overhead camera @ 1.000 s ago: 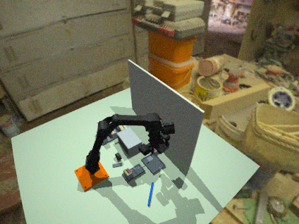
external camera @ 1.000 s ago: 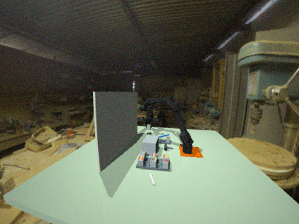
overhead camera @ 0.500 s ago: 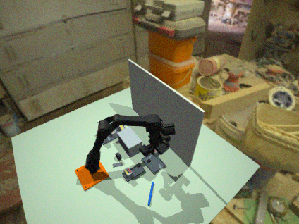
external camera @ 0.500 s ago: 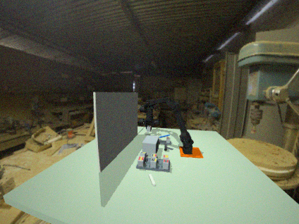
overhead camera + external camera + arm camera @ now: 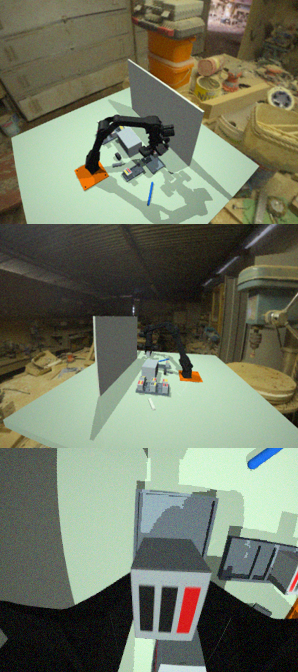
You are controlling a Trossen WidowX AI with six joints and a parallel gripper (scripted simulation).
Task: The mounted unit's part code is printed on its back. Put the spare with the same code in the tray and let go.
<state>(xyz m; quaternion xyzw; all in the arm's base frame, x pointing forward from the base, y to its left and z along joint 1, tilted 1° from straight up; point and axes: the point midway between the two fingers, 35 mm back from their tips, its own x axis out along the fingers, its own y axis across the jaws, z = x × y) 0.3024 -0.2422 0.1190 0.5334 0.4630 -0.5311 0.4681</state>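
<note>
My gripper tip is now 1 cm past the grey tray, 1 cm to the right of it and 9 cm above it. Also, from my gripper tip: blue pen 17 cm behind, 12 cm to the right, 9 cm below; then grey spare 2 cm above; then tall grey panel 20 cm ahead, 16 cm to the left, 13 cm above.
</note>
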